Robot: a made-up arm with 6 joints. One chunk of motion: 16 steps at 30 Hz.
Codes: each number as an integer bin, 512 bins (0 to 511) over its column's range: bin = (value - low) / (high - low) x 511, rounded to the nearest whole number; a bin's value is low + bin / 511 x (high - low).
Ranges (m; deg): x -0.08..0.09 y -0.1..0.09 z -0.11..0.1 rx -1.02..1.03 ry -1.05..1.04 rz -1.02..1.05
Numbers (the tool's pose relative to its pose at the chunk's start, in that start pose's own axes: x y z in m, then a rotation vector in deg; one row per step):
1: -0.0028 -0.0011 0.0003 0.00 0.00 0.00
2: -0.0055 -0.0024 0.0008 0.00 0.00 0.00
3: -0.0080 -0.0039 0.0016 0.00 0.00 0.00
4: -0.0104 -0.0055 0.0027 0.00 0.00 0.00
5: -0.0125 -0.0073 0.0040 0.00 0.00 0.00
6: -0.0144 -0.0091 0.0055 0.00 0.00 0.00
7: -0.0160 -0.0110 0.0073 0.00 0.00 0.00
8: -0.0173 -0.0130 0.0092 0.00 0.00 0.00
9: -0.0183 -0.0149 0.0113 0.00 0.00 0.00
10: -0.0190 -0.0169 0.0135 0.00 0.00 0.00
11: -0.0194 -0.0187 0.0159 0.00 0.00 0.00
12: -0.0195 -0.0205 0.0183 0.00 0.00 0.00
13: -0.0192 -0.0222 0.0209 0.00 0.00 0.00
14: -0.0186 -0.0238 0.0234 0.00 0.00 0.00
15: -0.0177 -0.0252 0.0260 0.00 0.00 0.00
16: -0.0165 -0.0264 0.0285 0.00 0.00 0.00
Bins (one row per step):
1: 232 266 268 254 257 252
2: 224 262 270 254 257 252
3: 216 258 272 254 257 252
4: 209 254 274 254 257 252
5: 203 249 277 254 257 252
6: 197 244 281 254 257 252
7: 192 239 285 254 257 252
8: 188 234 290 254 257 252
9: 185 229 295 254 257 252
10: 183 223 301 254 257 252
11: 182 219 306 254 257 252
12: 182 214 312 254 257 252
13: 183 209 319 254 257 252
14: 185 205 325 254 257 252
15: 187 201 331 254 257 252
16: 191 198 337 254 257 252

